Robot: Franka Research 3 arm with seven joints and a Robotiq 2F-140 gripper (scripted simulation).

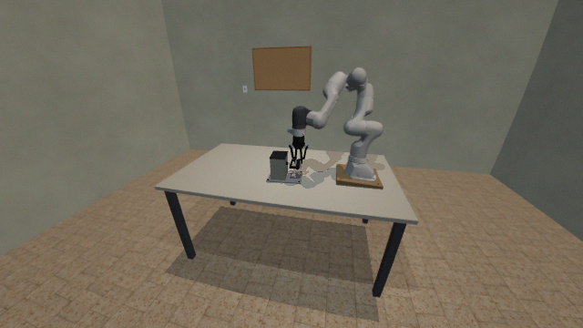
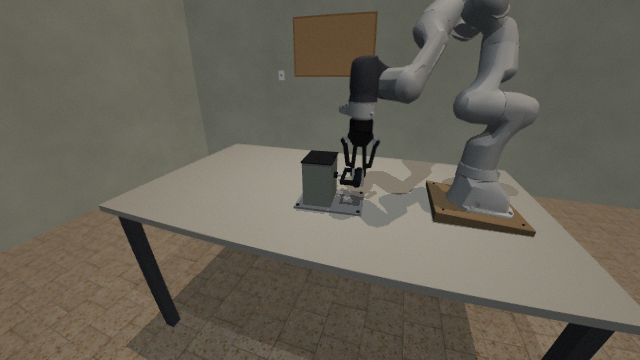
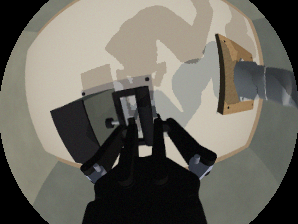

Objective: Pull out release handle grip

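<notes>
Right now the base plate is 90 mm ahead of my hand, 20 mm to the left of it and 100 mm below it.
</notes>
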